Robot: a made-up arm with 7 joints.
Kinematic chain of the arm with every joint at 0, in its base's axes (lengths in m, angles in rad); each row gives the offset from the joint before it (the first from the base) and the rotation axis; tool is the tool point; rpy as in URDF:
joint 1: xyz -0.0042 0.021 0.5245 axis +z
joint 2: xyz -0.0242 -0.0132 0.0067 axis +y
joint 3: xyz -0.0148 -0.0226 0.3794 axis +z
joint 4: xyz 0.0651 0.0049 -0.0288 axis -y
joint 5: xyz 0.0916 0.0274 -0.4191 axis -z
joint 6: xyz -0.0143 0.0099 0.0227 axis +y
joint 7: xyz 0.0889 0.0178 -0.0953 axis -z
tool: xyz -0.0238 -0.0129 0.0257 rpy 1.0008 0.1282 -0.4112
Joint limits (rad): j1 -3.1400..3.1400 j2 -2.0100..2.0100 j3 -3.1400..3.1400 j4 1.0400..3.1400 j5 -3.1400..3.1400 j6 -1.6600..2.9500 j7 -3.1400..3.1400
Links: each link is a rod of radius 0.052 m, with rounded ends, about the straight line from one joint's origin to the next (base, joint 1, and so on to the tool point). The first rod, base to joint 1, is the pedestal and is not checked.
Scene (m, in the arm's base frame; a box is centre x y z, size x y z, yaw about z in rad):
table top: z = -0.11
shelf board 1: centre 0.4 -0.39 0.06 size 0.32 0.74 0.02 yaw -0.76
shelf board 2: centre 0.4 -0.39 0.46 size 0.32 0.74 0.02 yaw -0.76
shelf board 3: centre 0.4 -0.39 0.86 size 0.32 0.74 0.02 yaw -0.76
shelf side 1: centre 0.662 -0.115 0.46 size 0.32 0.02 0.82 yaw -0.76
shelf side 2: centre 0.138 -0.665 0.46 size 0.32 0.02 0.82 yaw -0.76
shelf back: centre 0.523 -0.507 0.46 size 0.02 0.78 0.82 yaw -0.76
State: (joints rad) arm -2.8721 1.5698 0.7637 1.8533 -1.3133 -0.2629 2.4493
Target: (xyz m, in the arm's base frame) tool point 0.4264 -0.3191 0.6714
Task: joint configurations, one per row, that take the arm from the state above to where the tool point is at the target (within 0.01 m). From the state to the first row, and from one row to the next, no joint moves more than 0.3 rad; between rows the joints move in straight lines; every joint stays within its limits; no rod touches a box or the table.
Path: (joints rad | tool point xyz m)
1: -2.7680 1.3913 0.5258 1.6500 -1.5223 -0.2260 2.2382 | -0.3131 -0.4514 0.2562
2: -2.6640 1.2127 0.2880 1.4466 -1.7314 -0.1891 2.0271 | -0.2890 -0.3662 0.2249
3: -2.5599 1.0342 0.0501 1.2433 -1.9404 -0.1522 1.8161 | -0.3039 -0.2647 0.2313
4: -2.4558 0.8556 -0.1877 1.0400 -2.1494 -0.1154 1.6050 | -0.3285 -0.1656 0.2733
5: -2.3419 0.6810 0.0827 1.0400 -2.1445 -0.2092 1.6146 | -0.2293 -0.3098 0.3590
6: -2.2280 0.5064 0.3532 1.0400 -2.1395 -0.3030 1.6243 | -0.0838 -0.3868 0.4625
7: -2.1140 0.3318 0.6237 1.0400 -2.1345 -0.3968 1.6339 | 0.0814 -0.3811 0.5620
8: -2.0001 0.1572 0.8941 1.0400 -2.1295 -0.4906 1.6435 | 0.2337 -0.2944 0.6376
9: -1.8861 -0.0174 1.1646 1.0400 -2.1245 -0.5844 1.6531 | 0.3431 -0.1454 0.6749
10: -1.8665 0.2244 1.2003 1.0962 -1.9749 -0.5053 1.8142 | 0.3667 -0.1619 0.6799
11: -1.8468 0.4661 1.2359 1.1523 -1.8253 -0.4262 1.9753 | 0.3875 -0.1855 0.6879
12: -1.8271 0.7078 1.2716 1.2085 -1.6757 -0.3472 2.1364 | 0.4045 -0.2195 0.6940
13: -1.8074 0.9495 1.3072 1.2646 -1.5261 -0.2681 2.2975 | 0.4172 -0.2649 0.6910
14: -1.7877 1.1912 1.3429 1.3208 -1.3765 -0.1890 2.4586 | 0.4264 -0.3191 0.6714

